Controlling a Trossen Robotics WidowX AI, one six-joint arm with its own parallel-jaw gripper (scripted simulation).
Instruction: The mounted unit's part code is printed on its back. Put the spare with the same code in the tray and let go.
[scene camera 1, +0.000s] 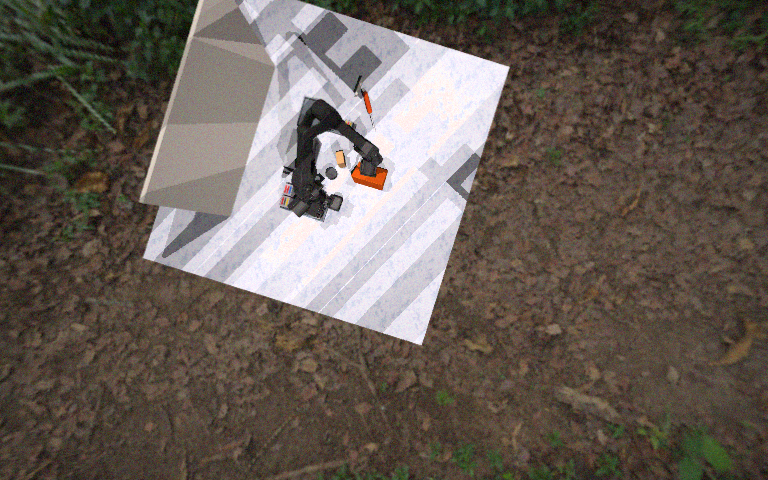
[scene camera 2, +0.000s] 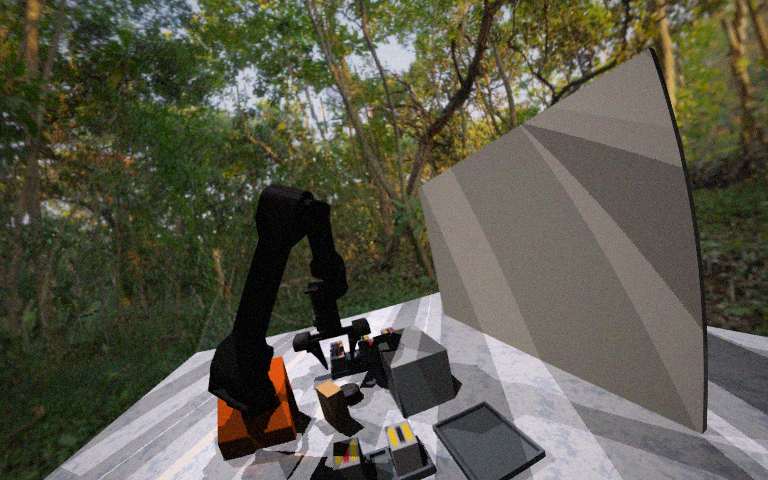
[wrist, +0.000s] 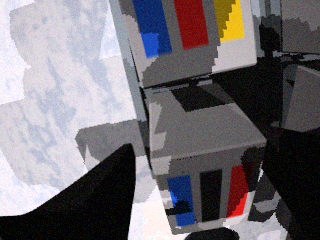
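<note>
My gripper (scene camera 2: 340, 365) open, holding nothing, also in the wrist view (wrist: 189, 141). Tan block (scene camera 2: 334, 406), out of frame in the wrist view. Tall grey panel (scene camera 2: 573, 238), also in scene camera 1 (scene camera 1: 223, 81).
</note>
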